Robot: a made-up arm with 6 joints.
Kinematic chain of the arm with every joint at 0, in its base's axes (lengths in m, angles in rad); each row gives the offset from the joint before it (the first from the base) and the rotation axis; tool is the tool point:
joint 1: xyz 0 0 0.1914 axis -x
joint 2: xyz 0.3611 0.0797 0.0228 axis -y
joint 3: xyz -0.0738 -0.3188 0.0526 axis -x
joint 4: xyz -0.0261 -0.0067 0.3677 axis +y
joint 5: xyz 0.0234 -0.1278 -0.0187 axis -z
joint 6: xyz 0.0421 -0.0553 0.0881 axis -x
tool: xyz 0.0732 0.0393 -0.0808
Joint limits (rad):
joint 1: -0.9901..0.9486
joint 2: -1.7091..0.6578
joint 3: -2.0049..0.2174
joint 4: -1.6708..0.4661
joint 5: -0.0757..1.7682
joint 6: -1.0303..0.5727
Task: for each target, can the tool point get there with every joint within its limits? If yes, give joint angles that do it. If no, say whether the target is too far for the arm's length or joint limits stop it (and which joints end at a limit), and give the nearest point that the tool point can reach.
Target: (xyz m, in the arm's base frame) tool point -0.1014 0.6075 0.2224
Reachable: no: joint limits stop it (at a limit: joint 1, joint 3, joint 5, joint 6) | nearest point -0.0425 0.2386 0.6299 | short by 0.553 m
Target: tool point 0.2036 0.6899 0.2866
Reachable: no: joint limits stop it (at a limit: joint 1, joint 3, joint 5, joint 6) | nearest point 0.2106 0.3525 0.7115 | short by 0.543 m
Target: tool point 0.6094 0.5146 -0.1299
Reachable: no: joint limits stop it (at a limit: joint 1, joint 3, joint 4, joint 6) | nearest point 0.4852 0.0083 -0.3276 | short by 0.557 m
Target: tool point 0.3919 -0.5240 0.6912
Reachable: yes | joints 0.7315 -1.4366 -1.3035 -0.5891 0.2963 -0.5328
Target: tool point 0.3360 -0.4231 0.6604
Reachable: yes | joints 0.1958 0.1807 -0.3518 0.0290 0.2203 -0.4105
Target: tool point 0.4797 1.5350 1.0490
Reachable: no: too far | nearest point 0.4022 0.3649 0.7467 | short by 1.211 m
